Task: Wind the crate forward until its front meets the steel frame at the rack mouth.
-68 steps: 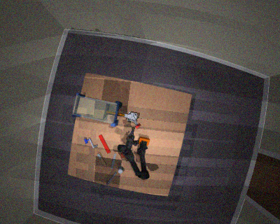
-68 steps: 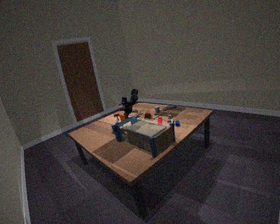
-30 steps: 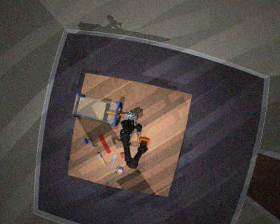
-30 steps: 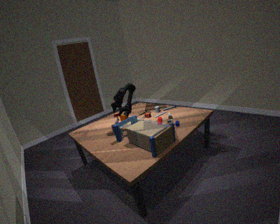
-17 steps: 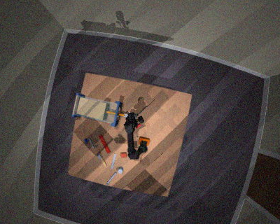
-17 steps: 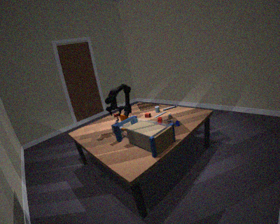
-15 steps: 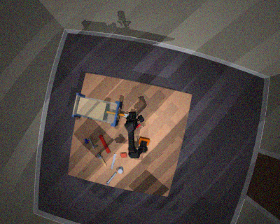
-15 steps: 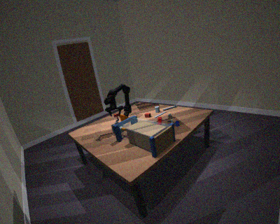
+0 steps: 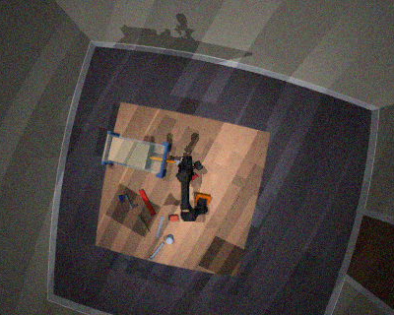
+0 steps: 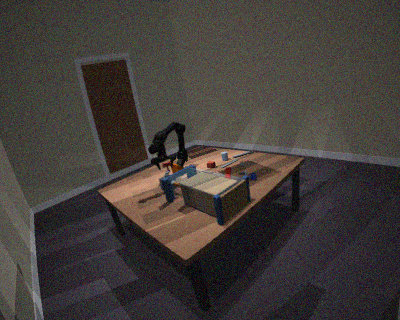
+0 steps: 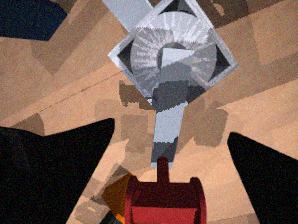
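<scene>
Right now the red-knobbed winch handle is 2 cm below my gripper tip, 1 cm to the left of it and 1 cm behind it. Also, from my gripper tip: blue frame: 20 cm ahead, 3 cm to the right, 3 cm below; then grey hand winch: 10 cm below, 4 cm to the right, 2 cm ahead; then red knob: 4 cm to the left, 4 cm behind.
</scene>
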